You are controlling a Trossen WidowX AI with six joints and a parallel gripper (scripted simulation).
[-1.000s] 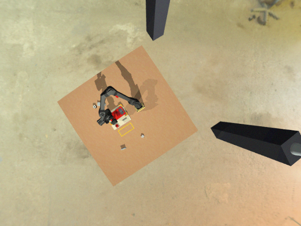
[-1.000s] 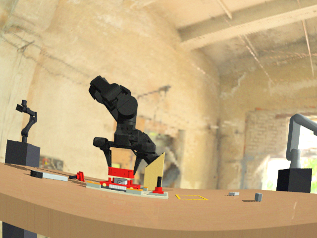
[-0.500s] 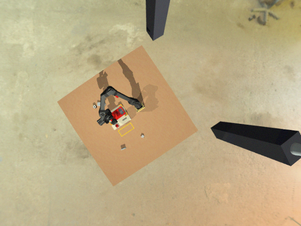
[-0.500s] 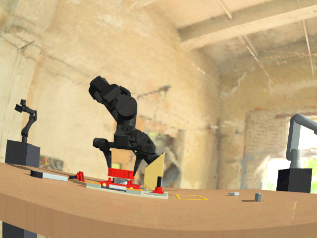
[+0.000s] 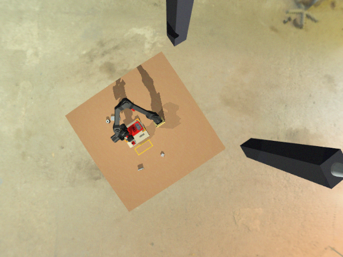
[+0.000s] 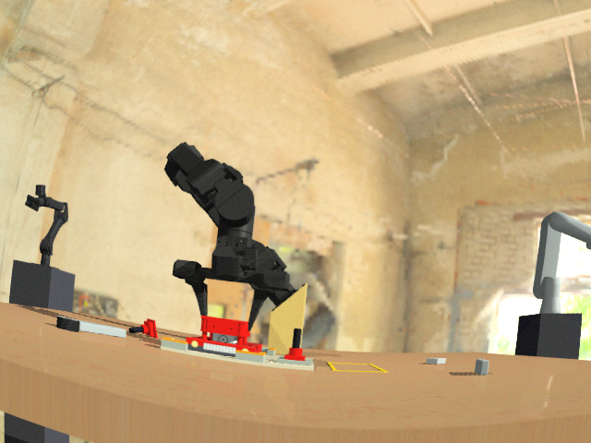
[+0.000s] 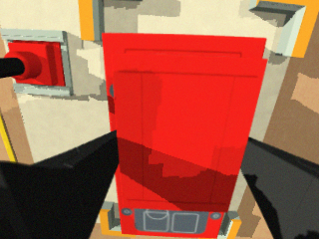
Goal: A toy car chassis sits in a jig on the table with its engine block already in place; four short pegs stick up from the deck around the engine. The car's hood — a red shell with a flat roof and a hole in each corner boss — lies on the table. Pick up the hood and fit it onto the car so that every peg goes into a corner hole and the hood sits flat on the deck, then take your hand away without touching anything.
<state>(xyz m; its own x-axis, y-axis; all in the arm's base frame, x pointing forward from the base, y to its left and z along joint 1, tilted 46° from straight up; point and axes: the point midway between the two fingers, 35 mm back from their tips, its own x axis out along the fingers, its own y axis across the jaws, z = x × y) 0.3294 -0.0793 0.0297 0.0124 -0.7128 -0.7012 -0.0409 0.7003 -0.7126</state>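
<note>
Now: the grey engine block 20 mm below my gripper tip. Also, from my gripper tip: cream jig 40 mm below, 20 mm to the left, 20 mm behind; red hood 10 mm above.
</note>
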